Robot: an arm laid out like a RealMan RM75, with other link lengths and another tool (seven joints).
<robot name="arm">
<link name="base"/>
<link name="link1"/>
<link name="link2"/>
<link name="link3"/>
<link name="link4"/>
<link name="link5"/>
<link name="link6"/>
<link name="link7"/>
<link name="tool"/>
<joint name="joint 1" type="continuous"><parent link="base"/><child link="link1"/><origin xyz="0 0 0.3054" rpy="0 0 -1.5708"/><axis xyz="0 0 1"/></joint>
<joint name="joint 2" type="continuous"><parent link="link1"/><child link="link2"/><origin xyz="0 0 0" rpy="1.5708 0 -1.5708"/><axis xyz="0 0 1"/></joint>
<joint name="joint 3" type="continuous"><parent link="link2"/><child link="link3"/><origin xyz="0 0.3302 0" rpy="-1.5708 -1.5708 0"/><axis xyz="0 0 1"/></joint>
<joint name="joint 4" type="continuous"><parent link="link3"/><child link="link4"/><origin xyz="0 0 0" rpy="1.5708 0 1.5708"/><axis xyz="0 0 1"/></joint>
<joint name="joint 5" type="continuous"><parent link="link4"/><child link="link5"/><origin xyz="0 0.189 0" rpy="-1.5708 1.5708 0"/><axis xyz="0 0 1"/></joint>
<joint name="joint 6" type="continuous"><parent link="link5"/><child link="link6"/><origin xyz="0 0 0" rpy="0 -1.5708 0"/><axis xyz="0 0 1"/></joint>
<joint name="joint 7" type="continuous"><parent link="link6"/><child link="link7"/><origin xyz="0.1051 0 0" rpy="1.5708 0 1.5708"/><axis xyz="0 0 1"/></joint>
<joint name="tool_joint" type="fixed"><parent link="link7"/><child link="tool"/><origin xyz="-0.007 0.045 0.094" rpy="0 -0.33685 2.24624"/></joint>
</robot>
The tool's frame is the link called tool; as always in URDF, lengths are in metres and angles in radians. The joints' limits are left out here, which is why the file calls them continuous.
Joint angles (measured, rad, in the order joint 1, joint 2, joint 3, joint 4, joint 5, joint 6, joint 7), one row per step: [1.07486 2.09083 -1.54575 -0.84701 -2.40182 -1.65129 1.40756]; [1.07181 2.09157 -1.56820 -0.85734 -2.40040 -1.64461 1.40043]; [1.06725 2.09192 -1.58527 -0.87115 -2.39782 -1.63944 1.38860]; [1.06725 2.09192 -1.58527 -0.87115 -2.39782 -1.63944 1.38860]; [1.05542 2.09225 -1.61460 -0.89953 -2.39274 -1.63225 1.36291]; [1.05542 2.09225 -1.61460 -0.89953 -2.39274 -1.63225 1.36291]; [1.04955 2.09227 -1.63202 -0.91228 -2.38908 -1.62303 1.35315]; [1.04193 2.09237 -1.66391 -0.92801 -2.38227 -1.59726 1.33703]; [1.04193 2.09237 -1.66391 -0.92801 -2.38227 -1.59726 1.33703]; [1.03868 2.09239 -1.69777 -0.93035 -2.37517 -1.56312 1.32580]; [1.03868 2.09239 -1.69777 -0.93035 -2.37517 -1.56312 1.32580]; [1.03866 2.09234 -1.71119 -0.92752 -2.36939 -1.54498 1.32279]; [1.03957 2.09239 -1.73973 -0.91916 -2.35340 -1.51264 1.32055]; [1.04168 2.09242 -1.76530 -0.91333 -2.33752 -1.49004 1.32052]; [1.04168 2.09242 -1.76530 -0.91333 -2.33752 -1.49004 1.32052]
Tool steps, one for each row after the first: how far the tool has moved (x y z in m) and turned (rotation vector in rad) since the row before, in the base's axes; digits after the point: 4 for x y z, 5 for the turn. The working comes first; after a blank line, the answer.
Tool pose at each row, in the base's axes (x y z in m, rotation vector in rad; the steps are taken from these numbers as rounded here): [0.1819 0.3434 -0.0680 -1.89405 1.81021 -0.36498]; [0.1833 0.3432 -0.0691 -1.91595 1.78132 -0.36822]; [0.1842 0.3432 -0.0698 -1.94307 1.75466 -0.36587]; [0.1842 0.3432 -0.0698 -1.94307 1.75466 -0.36587]; [0.1863 0.3427 -0.0709 -1.99594 1.70649 -0.36174]; [0.1863 0.3427 -0.0709 -1.99594 1.70649 -0.36174]; [0.1873 0.3427 -0.0722 -2.01936 1.68268 -0.35575]; [0.1886 0.3440 -0.0758 -2.05747 1.64043 -0.33910]; [0.1886 0.3440 -0.0758 -2.05747 1.64043 -0.33910]; [0.1904 0.3459 -0.0805 -2.08445 1.60299 -0.32372]; [0.1904 0.3459 -0.0805 -2.08445 1.60299 -0.32372]; [0.1906 0.3470 -0.0830 -2.09303 1.59233 -0.31356]; [0.1909 0.3476 -0.0881 -2.10694 1.57857 -0.30068]; [0.1907 0.3472 -0.0921 -2.11957 1.56839 -0.29514]; [0.1907 0.3472 -0.0921 -2.11957 1.56839 -0.29514]

[0.0014 -0.0002 -0.0011 -0.00636 -0.00661 0.02517]; [0.0009 0.0000 -0.0007 -0.00740 -0.00003 0.02697]; [0.0000 0.0000 0.0000 0.00000 0.00000 0.00000]; [0.0021 -0.0005 -0.0011 -0.01671 0.00261 0.04993]; [0.0000 0.0000 0.0000 0.00000 0.00000 0.00000]; [0.0010 0.0000 -0.0013 -0.00479 0.00214 0.02430]; [0.0013 0.0013 -0.0036 -0.00368 0.00548 0.04287]; [0.0000 0.0000 0.0000 0.00000 0.00000 0.00000]; [0.0018 0.0019 -0.0047 0.00097 0.00239 0.03560]; [0.0000 0.0000 0.0000 0.00000 0.00000 0.00000]; [0.0002 0.0011 -0.0025 0.00248 0.00408 0.01155]; [0.0003 0.0006 -0.0051 0.00101 0.00658 0.01583]; [-0.0002 -0.0004 -0.0040 -0.00295 0.00400 0.01175]; [0.0000 0.0000 0.0000 0.00000 0.00000 0.00000]
